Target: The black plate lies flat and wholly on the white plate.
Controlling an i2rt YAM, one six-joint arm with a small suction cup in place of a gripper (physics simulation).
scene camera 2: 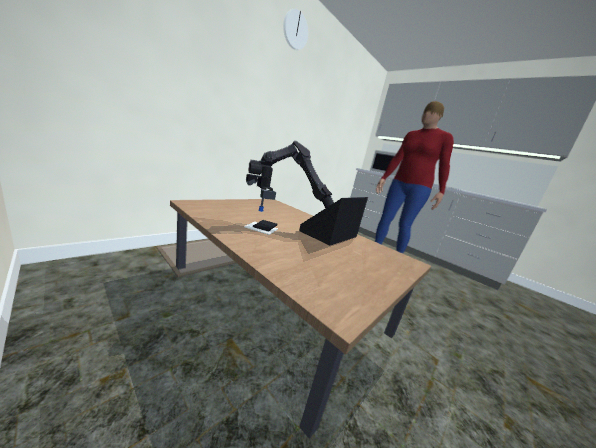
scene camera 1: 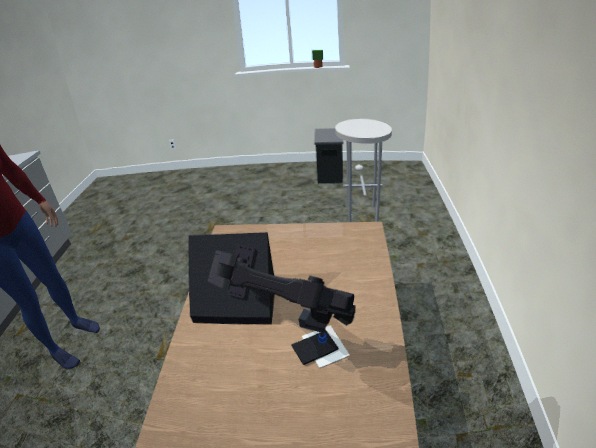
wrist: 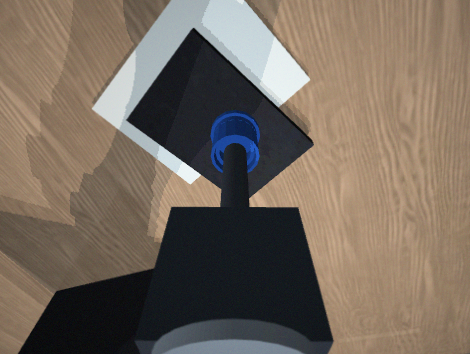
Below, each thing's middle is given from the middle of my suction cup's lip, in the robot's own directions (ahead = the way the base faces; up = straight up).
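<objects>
The black plate point(scene camera 1: 310, 349) is 20 mm to the left of my suction cup, 30 mm behind it and 90 mm below it. And there is the white plate point(wrist: 244, 40), with my suction cup 100 mm above it and 40 mm to the right of it.
</objects>
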